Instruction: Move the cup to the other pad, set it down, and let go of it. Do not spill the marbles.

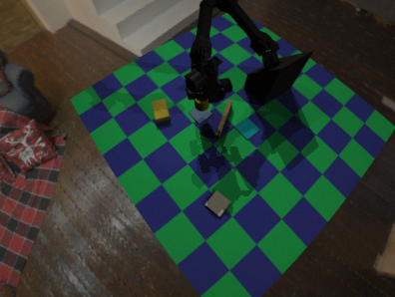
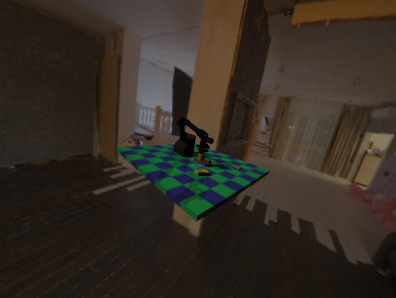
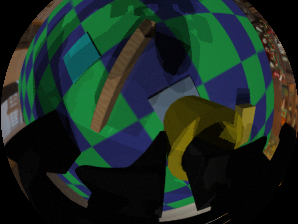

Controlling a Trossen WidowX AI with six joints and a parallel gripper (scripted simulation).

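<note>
The cup lies 2 cm ahead of my gripper tip and 1 cm to the right of it. From my gripper tip the other things lie so: cyan pad 12 cm behind, 18 cm to the left, 10 cm below; then yellow block 20 cm ahead, 12 cm to the right, 8 cm below; then brown stick 4 cm behind, 8 cm to the left, 9 cm below.
</note>
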